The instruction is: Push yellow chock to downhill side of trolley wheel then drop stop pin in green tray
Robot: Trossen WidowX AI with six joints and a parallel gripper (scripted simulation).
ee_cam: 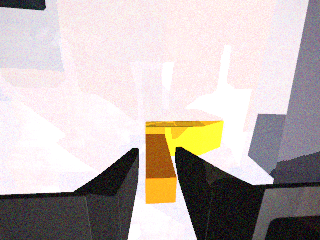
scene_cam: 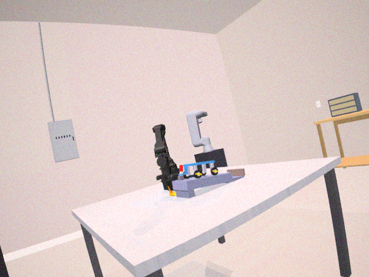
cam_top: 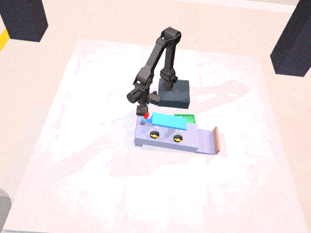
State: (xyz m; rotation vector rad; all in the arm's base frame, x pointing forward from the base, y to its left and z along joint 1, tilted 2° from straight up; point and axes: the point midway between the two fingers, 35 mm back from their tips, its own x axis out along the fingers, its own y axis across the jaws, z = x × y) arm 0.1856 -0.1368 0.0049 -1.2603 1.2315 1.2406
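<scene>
The green tray is 2 cm ahead of my gripper tip, 25 cm to the left of it and 4 cm below it. Also, from my gripper tip: red-headed stop pin: 13 cm ahead, 2 cm to the left, 11 cm above; then lilac ramp: 15 cm ahead, 14 cm to the left, 2 cm above; then yellow chock: 2 cm ahead, 1 cm below.
</scene>
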